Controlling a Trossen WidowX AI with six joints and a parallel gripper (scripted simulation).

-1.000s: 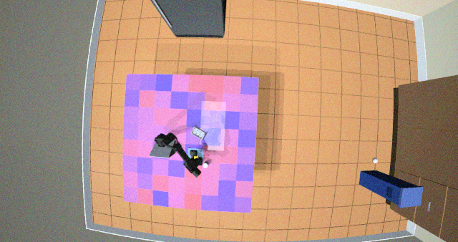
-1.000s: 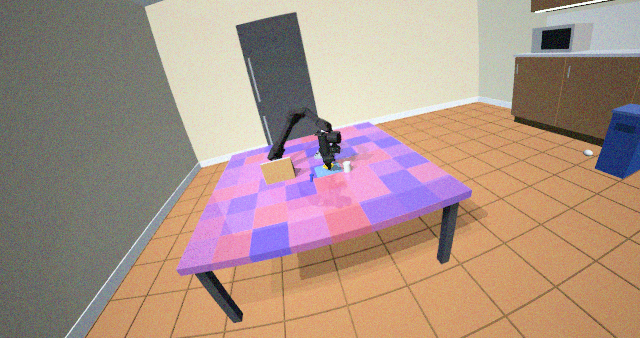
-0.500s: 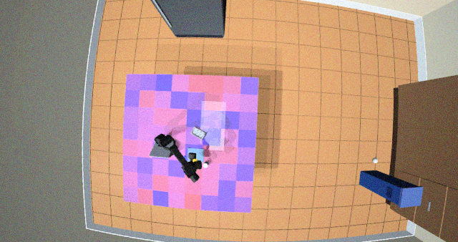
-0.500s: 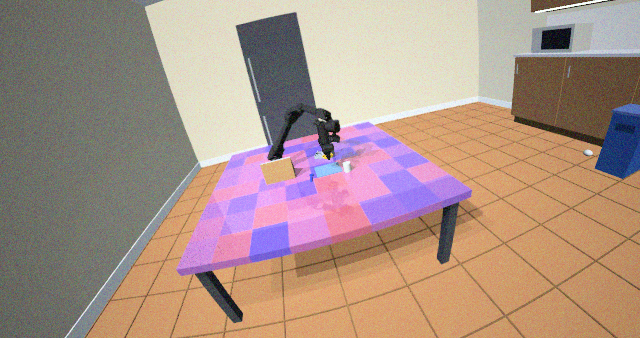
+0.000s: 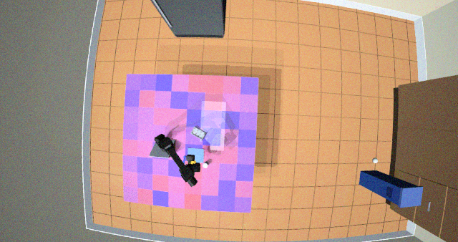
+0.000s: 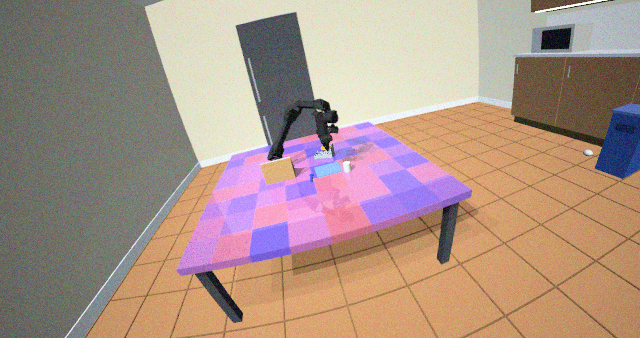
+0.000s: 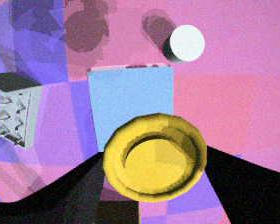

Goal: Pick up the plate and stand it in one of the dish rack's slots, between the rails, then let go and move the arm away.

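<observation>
The grey dish rack is 230 mm to the left of my gripper tip and 120 mm below it. The rest, counted from my gripper tip: small white cup 90 mm ahead, 50 mm to the right, 110 mm below; plate 10 mm above.
</observation>
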